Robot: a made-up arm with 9 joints.
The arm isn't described. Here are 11 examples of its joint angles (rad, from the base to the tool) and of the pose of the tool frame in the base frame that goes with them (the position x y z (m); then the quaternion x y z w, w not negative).
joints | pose
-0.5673 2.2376 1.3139 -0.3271 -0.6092 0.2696 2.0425 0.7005 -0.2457 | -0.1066 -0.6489 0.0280 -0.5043 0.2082 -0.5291 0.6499
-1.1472 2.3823 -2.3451 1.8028 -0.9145 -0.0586 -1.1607 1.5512 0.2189 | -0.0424 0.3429 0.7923 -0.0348 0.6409 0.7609 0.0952
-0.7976 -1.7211 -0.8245 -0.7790 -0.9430 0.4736 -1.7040 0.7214 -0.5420 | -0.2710 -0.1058 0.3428 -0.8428 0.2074 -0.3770 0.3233
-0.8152 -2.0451 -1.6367 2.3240 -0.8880 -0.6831 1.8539 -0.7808 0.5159 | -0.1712 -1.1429 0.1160 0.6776 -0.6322 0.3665 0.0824
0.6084 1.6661 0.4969 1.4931 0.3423 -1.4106 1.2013 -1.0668 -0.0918 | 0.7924 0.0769 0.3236 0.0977 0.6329 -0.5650 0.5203
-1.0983 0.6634 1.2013 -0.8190 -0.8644 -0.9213 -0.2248 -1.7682 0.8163 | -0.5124 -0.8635 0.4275 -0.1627 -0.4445 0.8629 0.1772
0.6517 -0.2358 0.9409 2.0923 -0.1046 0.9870 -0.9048 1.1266 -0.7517 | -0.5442 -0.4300 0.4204 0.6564 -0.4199 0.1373 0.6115
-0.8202 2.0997 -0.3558 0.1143 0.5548 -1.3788 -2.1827 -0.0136 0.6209 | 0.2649 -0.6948 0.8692 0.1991 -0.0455 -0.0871 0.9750
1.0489 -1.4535 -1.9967 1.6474 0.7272 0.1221 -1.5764 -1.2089 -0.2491 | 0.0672 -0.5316 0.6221 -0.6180 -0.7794 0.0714 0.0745
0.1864 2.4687 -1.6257 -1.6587 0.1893 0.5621 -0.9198 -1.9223 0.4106 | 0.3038 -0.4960 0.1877 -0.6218 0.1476 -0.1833 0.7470
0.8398 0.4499 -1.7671 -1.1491 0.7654 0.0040 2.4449 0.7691 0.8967 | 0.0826 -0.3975 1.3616 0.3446 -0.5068 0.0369 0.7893
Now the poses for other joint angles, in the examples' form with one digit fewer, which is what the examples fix.
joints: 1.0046 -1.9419 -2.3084 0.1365 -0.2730 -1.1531 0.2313 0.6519 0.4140
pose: -0.068 0.365 1.207 -0.318 0.365 0.543 0.686
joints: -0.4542 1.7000 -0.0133 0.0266 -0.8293 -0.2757 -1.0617 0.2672 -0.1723
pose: -0.126 -0.792 0.590 0.036 -0.171 0.862 0.477
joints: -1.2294 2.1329 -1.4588 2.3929 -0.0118 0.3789 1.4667 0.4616 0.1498
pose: -0.234 0.084 -0.238 -0.442 -0.665 0.433 0.418
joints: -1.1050 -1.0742 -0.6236 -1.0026 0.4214 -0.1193 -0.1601 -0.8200 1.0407
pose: -0.433 0.126 0.023 -0.624 0.778 0.044 0.057
